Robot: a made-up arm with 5 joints.
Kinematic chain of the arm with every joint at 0, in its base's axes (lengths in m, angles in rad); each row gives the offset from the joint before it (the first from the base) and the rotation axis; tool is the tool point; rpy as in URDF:
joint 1: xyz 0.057 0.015 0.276 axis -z
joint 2: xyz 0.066 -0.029 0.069 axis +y
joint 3: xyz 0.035 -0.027 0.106 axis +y
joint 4: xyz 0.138 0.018 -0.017 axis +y
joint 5: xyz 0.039 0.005 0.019 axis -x
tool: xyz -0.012 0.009 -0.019 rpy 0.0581 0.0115 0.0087
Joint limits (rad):
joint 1: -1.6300..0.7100
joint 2: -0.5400..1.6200
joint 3: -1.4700..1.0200
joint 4: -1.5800..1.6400
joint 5: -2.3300..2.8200
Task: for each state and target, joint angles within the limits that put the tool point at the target. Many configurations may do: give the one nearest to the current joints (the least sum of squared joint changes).
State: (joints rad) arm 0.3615 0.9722 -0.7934 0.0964 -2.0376
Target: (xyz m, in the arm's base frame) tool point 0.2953 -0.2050 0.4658
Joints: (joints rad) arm 0.6798 0.7198 -1.0322 0.2556 -2.1079
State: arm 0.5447 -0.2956 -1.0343 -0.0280 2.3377
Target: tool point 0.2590 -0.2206 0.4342
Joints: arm 0.6891 0.4086 -0.4042 0.0189 2.2568
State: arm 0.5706 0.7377 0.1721 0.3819 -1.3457
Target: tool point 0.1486 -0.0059 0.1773
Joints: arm 0.0931 1.3982 0.6179 0.4970 -1.3034
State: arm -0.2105 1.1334 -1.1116 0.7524 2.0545
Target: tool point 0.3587 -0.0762 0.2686
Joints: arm 0.1222 1.0281 -0.5604 0.9251 1.8537
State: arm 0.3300 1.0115 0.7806 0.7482 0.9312
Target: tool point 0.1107 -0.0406 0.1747
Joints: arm 0.3165 1.6200 0.4471 0.3351 0.5917
